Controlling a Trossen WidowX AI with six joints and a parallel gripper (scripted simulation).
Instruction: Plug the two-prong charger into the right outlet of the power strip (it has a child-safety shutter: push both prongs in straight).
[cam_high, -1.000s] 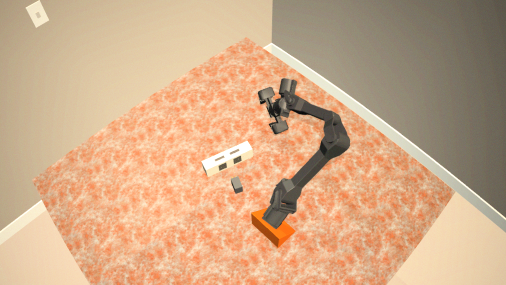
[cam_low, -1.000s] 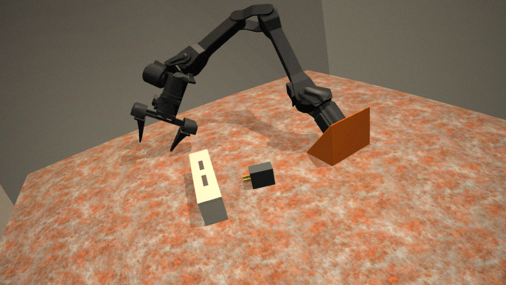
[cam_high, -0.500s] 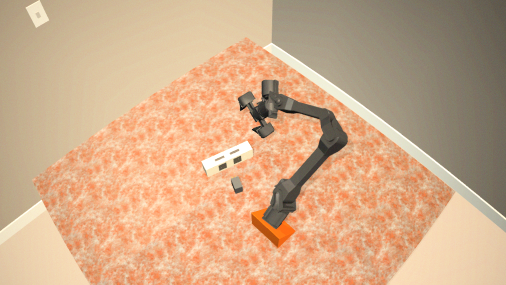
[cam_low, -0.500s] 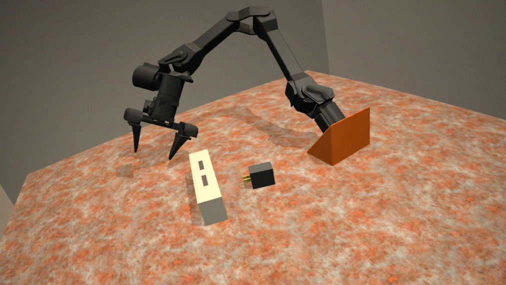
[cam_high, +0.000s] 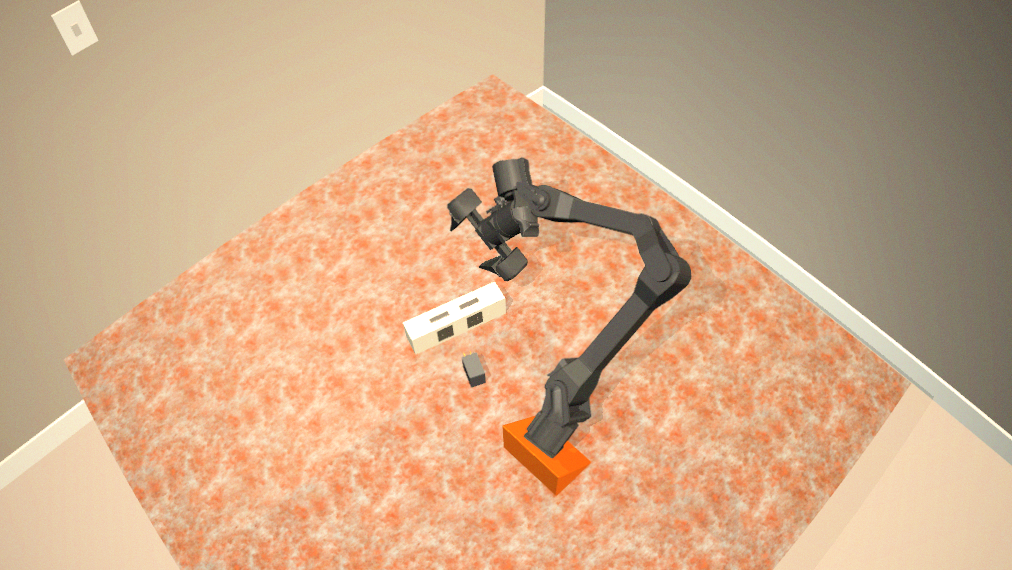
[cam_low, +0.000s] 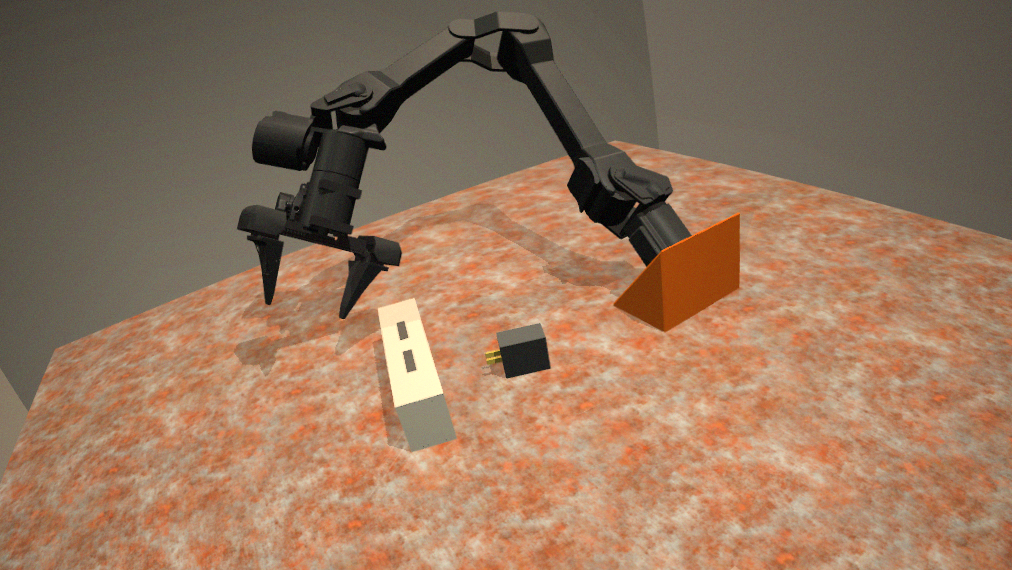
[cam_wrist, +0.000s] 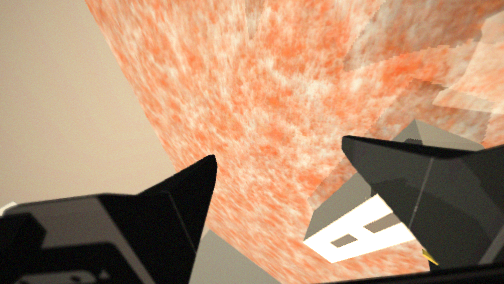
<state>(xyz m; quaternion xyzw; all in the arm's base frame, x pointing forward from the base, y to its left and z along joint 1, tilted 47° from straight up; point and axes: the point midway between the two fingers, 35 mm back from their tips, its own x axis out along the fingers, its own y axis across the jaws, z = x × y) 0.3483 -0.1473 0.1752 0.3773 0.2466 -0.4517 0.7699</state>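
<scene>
Right now the two-prong charger is 17 cm to the left of my gripper tip, 15 cm behind it and 7 cm below it.
</scene>
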